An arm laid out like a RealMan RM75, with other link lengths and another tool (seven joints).
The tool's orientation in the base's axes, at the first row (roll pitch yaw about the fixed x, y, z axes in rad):
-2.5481 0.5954 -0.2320
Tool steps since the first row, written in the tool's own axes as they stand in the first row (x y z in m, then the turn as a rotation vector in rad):
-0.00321 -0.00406 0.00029 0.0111 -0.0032 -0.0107
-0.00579 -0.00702 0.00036 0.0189 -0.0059 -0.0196
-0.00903 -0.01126 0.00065 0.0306 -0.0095 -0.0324
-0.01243 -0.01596 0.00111 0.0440 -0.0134 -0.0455
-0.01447 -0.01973 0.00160 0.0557 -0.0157 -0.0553
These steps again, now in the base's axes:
-0.00067 0.00378 0.00348 0.0140 -0.0067 0.0026
-0.00130 0.00649 0.00625 0.0245 -0.0120 0.0056
-0.00190 0.01041 0.00983 0.0399 -0.0199 0.0095
-0.00246 0.01481 0.01360 0.0568 -0.0282 0.0128
-0.00239 0.01829 0.01615 0.0706 -0.0351 0.0140

